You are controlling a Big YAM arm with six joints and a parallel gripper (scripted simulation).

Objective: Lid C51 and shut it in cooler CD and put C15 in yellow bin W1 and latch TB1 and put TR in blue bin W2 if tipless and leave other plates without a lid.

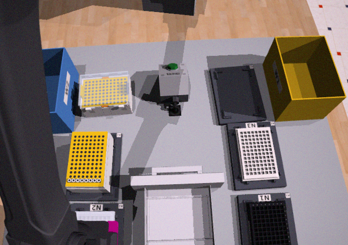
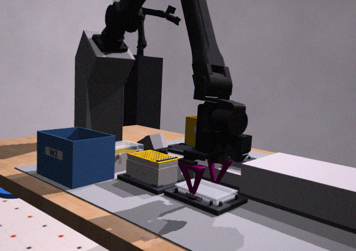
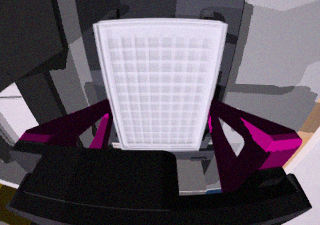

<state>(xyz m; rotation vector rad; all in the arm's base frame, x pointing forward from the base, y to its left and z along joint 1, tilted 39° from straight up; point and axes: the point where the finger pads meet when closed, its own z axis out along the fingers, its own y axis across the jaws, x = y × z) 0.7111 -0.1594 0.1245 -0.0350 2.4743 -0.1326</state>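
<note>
The plate lid is right at my hand. The rest, counted from my hand: tip rack TR: 17 cm behind, 2 cm to the right, 3 cm above; clear plate: 1 cm below; nest N2: 2 cm below.
</note>
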